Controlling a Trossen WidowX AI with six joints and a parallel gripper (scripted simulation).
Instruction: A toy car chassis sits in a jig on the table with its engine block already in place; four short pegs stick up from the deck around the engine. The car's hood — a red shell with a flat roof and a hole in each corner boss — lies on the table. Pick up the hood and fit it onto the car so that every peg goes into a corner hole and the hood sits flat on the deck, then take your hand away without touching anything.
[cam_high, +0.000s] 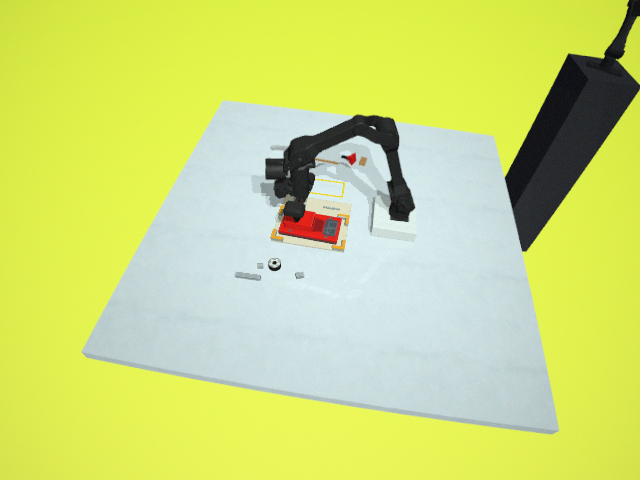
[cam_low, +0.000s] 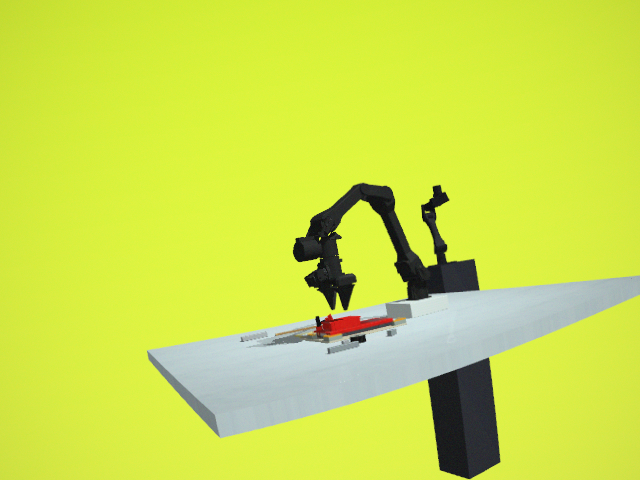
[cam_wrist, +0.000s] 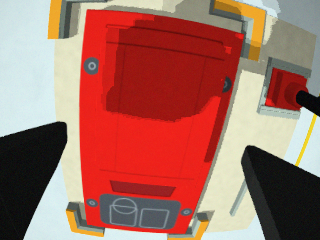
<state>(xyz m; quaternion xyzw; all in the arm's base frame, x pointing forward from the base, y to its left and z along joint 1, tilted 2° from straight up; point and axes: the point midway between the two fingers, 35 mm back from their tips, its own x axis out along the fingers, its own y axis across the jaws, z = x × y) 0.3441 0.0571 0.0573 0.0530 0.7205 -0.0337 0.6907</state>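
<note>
My gripper tip is now 30 mm above the red hood. Round my gripper tip: thin rod 370 mm to the right, 70 mm below, 30 mm behind; black wheel 180 mm to the left, 70 mm below, 60 mm ahead; grey engine block 50 mm below, 10 mm to the left.
</note>
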